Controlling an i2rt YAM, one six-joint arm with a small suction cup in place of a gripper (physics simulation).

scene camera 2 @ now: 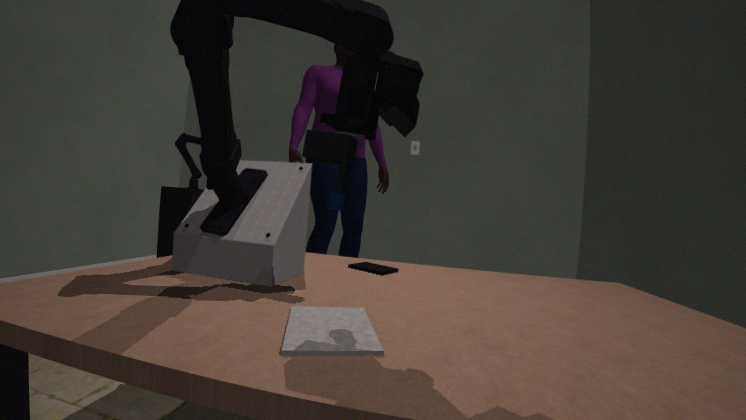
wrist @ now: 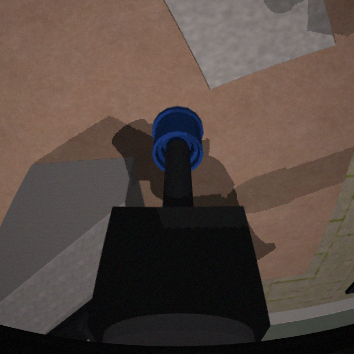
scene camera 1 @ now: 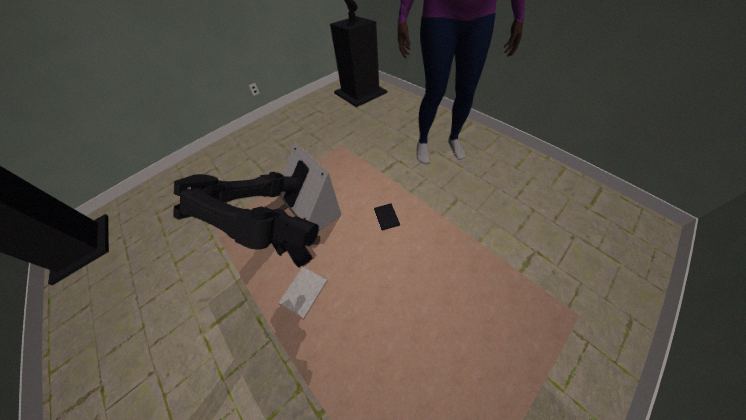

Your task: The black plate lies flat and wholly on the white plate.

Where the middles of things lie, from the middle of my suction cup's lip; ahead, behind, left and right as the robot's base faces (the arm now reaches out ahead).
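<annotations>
From the white plate (scene camera 2: pixel 311 331), my suction cup is 40 mm short of it, 80 mm to the left of it and 180 mm above it.
</annotations>
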